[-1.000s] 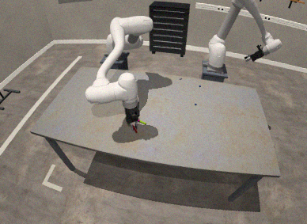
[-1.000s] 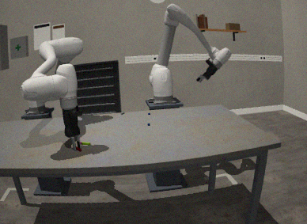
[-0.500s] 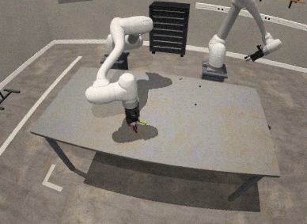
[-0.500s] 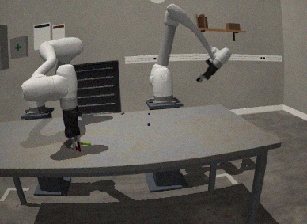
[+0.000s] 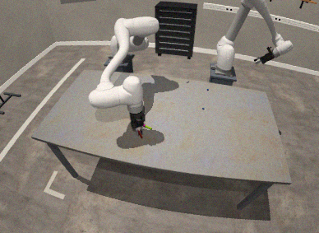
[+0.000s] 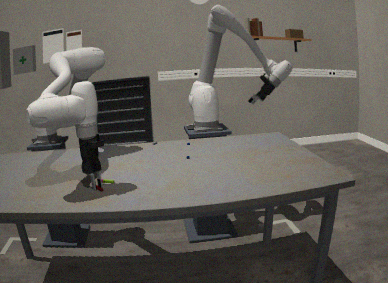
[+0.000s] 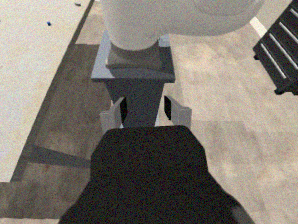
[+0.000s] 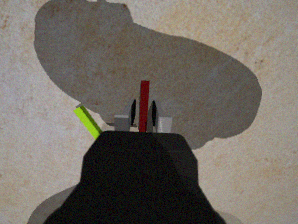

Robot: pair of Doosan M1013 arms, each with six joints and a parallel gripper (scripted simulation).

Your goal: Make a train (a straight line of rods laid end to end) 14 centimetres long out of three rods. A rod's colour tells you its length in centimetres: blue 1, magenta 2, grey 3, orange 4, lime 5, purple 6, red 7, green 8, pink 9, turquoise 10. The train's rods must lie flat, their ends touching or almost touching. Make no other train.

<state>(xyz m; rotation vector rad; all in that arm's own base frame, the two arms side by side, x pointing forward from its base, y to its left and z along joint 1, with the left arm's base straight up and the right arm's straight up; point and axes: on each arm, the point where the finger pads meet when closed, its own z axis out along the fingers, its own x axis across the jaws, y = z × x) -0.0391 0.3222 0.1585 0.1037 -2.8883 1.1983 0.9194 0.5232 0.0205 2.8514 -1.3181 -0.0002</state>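
Observation:
Right now the red rod is 20 mm below my right hand. From my right hand the other things lie so: small grey piece: 640 mm behind, 250 mm to the left, 20 mm below; then lime rod: 60 mm behind, 40 mm to the left, 20 mm below; then magenta rod: 80 mm behind, 10 mm to the left, 20 mm below.

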